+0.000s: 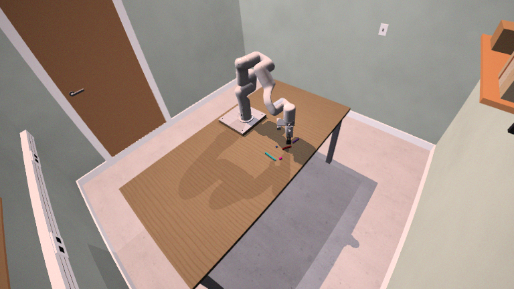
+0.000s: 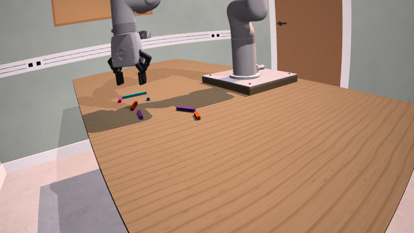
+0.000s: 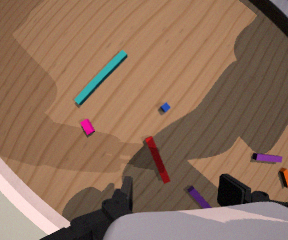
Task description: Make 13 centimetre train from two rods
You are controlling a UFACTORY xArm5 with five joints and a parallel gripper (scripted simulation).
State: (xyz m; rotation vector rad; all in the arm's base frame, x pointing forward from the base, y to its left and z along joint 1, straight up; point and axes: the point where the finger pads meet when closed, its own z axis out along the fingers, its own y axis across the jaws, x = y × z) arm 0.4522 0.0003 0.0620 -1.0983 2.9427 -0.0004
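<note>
Now: the red rod 90 mm below my hand and 10 mm to the right of it. From my hand the other things lie so: turquoise rod: 160 mm to the right, 90 mm below, 40 mm behind; then magenta rod: 120 mm to the right, 90 mm below, 30 mm ahead; then blue rod: 90 mm below, 60 mm to the right, 60 mm behind.
</note>
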